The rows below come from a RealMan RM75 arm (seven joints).
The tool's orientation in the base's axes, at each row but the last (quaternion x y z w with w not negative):
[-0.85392 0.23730 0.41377 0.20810]
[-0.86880 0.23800 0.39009 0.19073]
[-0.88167 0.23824 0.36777 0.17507]
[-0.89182 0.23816 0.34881 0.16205]
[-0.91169 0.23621 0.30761 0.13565]
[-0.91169 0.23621 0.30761 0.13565]
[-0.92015 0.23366 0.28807 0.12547]
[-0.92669 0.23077 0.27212 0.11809]
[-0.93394 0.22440 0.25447 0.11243]
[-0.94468 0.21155 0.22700 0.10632]
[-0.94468 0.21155 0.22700 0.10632]
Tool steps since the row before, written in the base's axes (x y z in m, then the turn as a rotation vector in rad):
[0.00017 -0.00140 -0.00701 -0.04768 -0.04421 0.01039]
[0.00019 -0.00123 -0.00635 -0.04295 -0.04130 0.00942]
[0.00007 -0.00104 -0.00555 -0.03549 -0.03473 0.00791]
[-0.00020 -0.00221 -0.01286 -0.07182 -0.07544 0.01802]
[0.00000 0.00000 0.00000 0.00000 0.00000 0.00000]
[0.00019 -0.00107 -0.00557 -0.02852 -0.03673 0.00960]
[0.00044 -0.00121 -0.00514 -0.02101 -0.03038 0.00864]
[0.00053 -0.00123 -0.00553 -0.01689 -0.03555 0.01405]
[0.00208 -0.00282 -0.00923 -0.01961 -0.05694 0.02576]
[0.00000 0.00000 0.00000 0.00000 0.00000 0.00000]
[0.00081 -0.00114 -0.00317 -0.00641 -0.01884 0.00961]
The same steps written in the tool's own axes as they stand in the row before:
[0.00606 0.00214 0.00313 -0.02405 0.06128 -0.00134]
[0.00532 0.00182 0.00321 -0.02132 0.05640 -0.00201]
[0.00441 0.00156 0.00317 -0.01753 0.04708 -0.00204]
[0.00955 0.00353 0.00816 -0.03528 0.09933 -0.00789]
[0.00000 0.00000 0.00000 0.00000 0.00000 0.00000]
[0.00399 0.00138 0.00380 -0.01319 0.04496 -0.00768]
[0.00378 0.00131 0.00348 -0.00945 0.03583 -0.00813]
[0.00393 0.00132 0.00389 -0.00752 0.03777 -0.01623]
[0.00747 0.00236 0.00600 -0.00803 0.05664 -0.03190]
[0.00000 0.00000 0.00000 0.00000 0.00000 0.00000]
[0.00256 0.00098 0.00212 -0.00311 0.01859 -0.01154]

